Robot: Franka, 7 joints.
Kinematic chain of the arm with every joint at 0, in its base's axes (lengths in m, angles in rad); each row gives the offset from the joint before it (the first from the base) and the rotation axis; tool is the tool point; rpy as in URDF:
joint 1: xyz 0 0 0.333 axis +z
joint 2: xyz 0 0 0 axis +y
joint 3: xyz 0 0 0.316 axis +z
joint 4: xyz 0.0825 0 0 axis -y
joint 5: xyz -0.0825 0 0.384 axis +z
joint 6: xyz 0 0 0 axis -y
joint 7: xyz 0.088 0 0 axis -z
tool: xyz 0 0 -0.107 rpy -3.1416 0 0
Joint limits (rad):
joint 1: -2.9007..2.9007
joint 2: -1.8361..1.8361
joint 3: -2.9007..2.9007
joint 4: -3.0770..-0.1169
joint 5: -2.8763..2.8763
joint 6: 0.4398..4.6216
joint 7: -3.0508..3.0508
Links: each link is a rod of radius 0.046 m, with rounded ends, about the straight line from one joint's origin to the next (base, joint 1, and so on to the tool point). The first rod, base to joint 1, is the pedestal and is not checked.
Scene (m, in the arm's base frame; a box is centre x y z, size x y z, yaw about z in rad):
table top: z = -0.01
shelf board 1: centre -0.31 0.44 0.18 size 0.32 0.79 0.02 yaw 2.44
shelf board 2: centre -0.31 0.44 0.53 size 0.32 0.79 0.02 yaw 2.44
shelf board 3: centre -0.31 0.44 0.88 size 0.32 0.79 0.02 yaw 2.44
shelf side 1: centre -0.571 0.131 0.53 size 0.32 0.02 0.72 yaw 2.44
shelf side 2: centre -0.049 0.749 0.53 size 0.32 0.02 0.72 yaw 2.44
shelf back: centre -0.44 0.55 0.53 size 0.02 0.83 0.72 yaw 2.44
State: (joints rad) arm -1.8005 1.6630 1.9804 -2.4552 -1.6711 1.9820 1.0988
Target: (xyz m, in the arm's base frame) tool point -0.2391 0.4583 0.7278
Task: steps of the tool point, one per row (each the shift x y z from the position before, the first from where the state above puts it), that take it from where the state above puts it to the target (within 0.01 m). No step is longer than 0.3 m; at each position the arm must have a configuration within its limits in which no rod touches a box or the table.
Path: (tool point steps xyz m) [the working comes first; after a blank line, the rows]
Joints at the target: -0.7625 0.2889 2.9007 -1.8810 -1.7236 2.2868 1.0988
Straight joint move there: clear.

1: 0.0064 0.1065 0.1086
2: -0.0576 0.1544 0.1038
3: -0.1444 0.1621 0.0709
4: -0.2250 0.1140 0.0186
5: -0.2669 0.0178 -0.0393

